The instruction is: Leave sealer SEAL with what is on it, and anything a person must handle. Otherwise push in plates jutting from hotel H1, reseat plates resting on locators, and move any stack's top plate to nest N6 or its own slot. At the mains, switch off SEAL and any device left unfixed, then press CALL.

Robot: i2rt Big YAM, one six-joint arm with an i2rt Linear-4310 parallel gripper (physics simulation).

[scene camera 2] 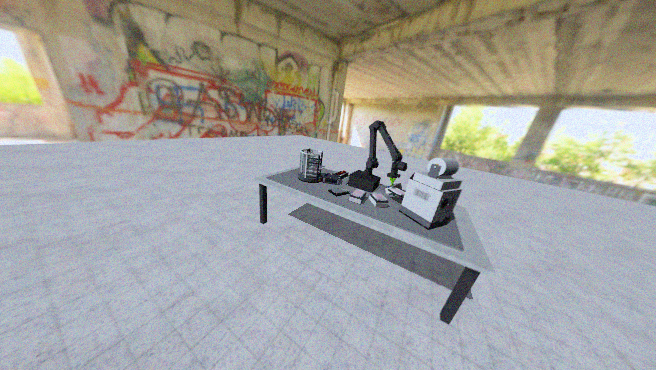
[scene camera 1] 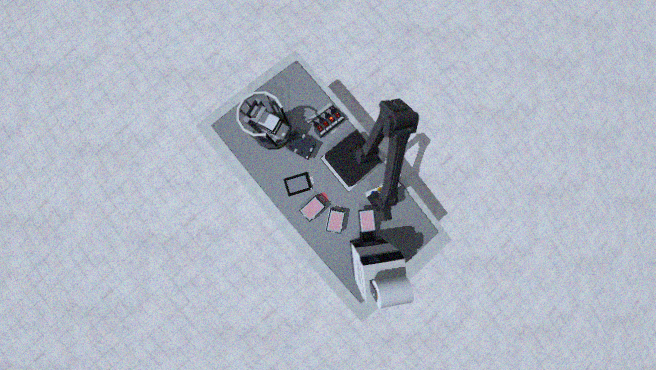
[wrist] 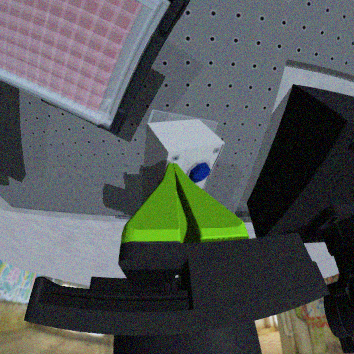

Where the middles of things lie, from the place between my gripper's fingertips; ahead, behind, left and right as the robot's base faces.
My gripper is now 780 mm to the left of the round plate hotel point(scene camera 1: 251, 108), 160 mm short of it and 40 mm below it.
